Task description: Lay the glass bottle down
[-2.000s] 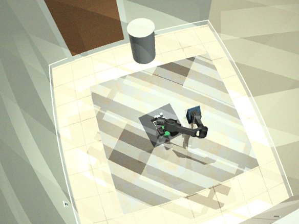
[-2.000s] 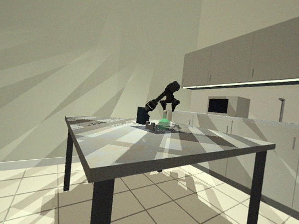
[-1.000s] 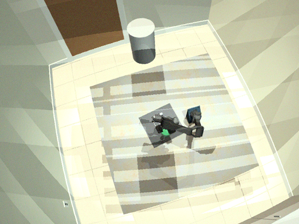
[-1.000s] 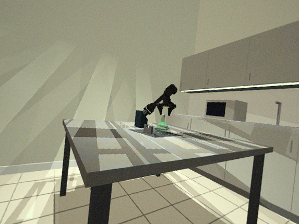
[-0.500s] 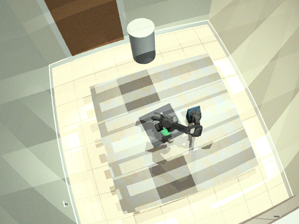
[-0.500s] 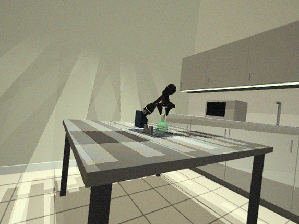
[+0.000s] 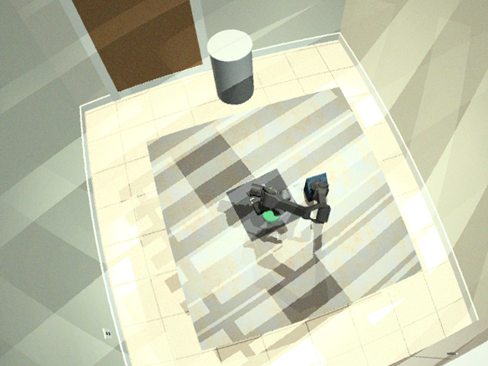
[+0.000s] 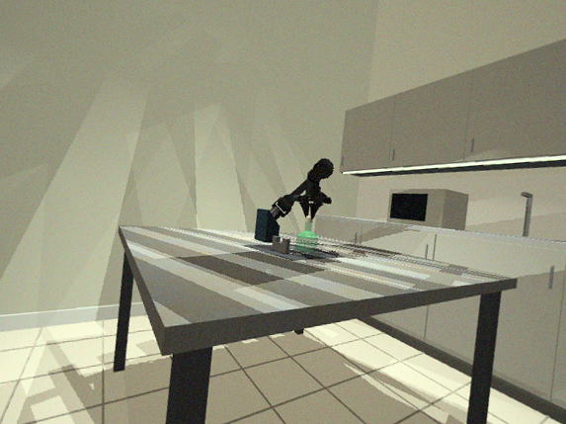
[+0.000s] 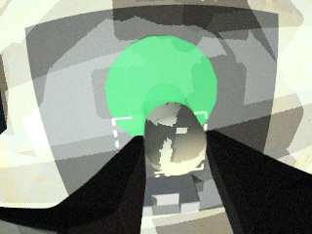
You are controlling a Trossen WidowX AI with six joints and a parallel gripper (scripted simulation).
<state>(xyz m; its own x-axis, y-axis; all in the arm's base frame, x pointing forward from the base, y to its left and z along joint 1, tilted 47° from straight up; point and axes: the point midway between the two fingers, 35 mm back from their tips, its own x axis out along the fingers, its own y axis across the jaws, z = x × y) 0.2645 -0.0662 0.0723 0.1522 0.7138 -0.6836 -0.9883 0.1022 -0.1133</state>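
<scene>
Now: the green glass bottle 50 mm below my gripper tip. The rest, counted from my gripper tip: dark grey mat (80 mm to the right, 140 mm below).
</scene>
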